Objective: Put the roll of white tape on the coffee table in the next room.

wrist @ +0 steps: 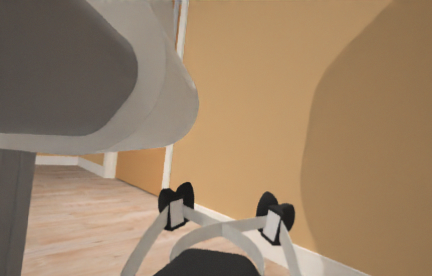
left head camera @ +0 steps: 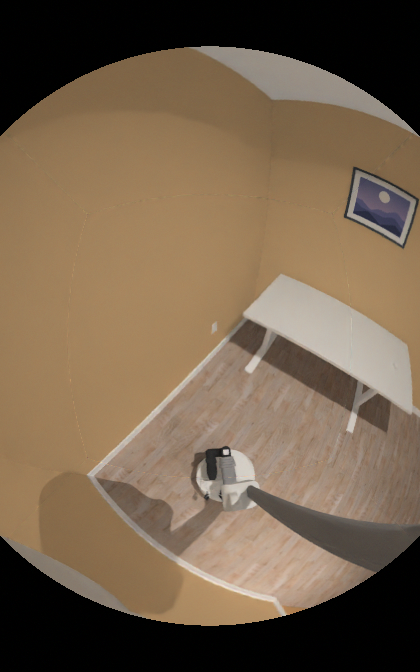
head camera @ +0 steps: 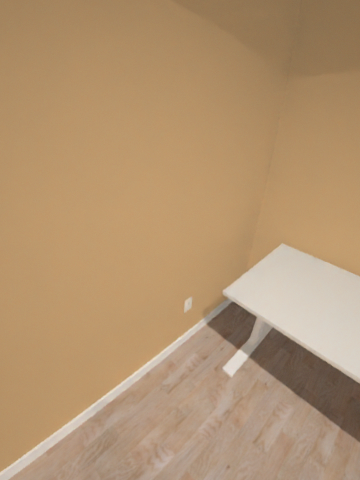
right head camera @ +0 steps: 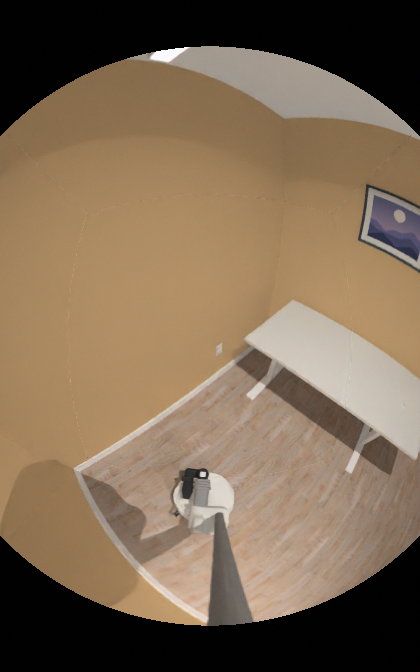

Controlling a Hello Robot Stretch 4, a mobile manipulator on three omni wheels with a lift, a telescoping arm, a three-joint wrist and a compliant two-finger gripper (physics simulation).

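Frame: origin at the robot's base, x ahead, y left, z up, level; metres.
Seen in the pictures: gripper, fingertip midpoint: (wrist: 225, 202) (right head camera: 183, 518).
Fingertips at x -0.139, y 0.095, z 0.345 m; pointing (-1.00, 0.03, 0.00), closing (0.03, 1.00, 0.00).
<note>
A point is followed by its place in that frame.
My gripper (wrist: 225, 202) @(z 0.345, x -0.139, y 0.095 m) is open and empty in the wrist view, its two black fingertips apart, with a wall and floor behind them. A small white thing (left head camera: 395, 366) (right head camera: 404, 405) @(z 0.709, x 0.325, y -1.356 m) lies near the right end of a long white table (head camera: 310, 310) @(z 0.693, x 0.869, y -0.665 m) (left head camera: 320, 325) (right head camera: 320, 355) @(z 0.693, x 0.827, y -0.752 m). It is too small and pale to tell whether it is the roll of white tape. No thing that I can make out as the coffee table shows in these views.
The table stands along the wall with the framed picture (left head camera: 384, 206) (right head camera: 397, 225) @(z 1.649, x 1.065, y -1.257 m). White door trim (wrist: 168, 165) @(z 0.223, x -1.436, y -0.252 m) and floor beyond it show left of the fingers in the wrist view. Walls stand close to my round white base (left head camera: 244, 466) (right head camera: 223, 492) @(z 0.186, x 0.047, y -0.129 m). A wall outlet (head camera: 188, 304) @(z 0.376, x 1.177, y -0.055 m) is left of the table.
</note>
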